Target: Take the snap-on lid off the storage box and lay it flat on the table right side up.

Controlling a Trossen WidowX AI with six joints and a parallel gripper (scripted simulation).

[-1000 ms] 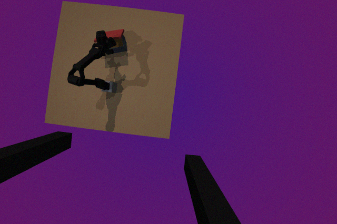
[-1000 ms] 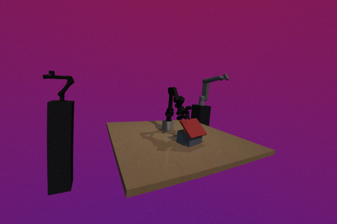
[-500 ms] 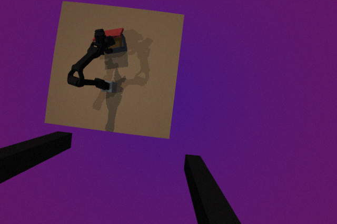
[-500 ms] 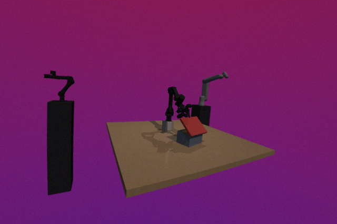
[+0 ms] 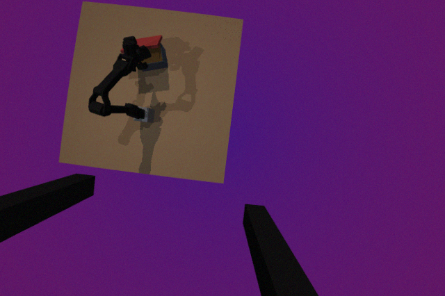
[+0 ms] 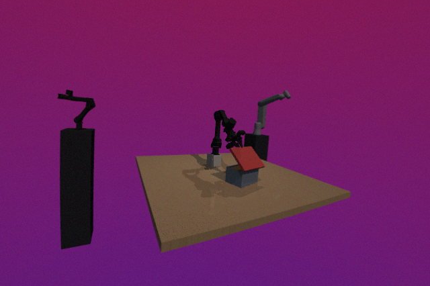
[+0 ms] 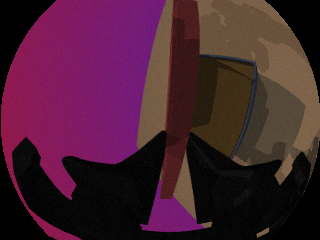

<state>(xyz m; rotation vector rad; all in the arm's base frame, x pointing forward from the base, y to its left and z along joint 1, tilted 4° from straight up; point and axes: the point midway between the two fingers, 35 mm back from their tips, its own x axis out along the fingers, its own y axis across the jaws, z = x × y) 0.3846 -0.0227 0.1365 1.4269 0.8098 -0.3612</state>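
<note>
The red lid is 60 mm ahead of my gripper tip, 50 mm below it and 10 mm to the left of it. From my gripper tip the other things lie so: blue-grey storage box (180 mm below, 30 mm ahead, 10 mm to the left).
</note>
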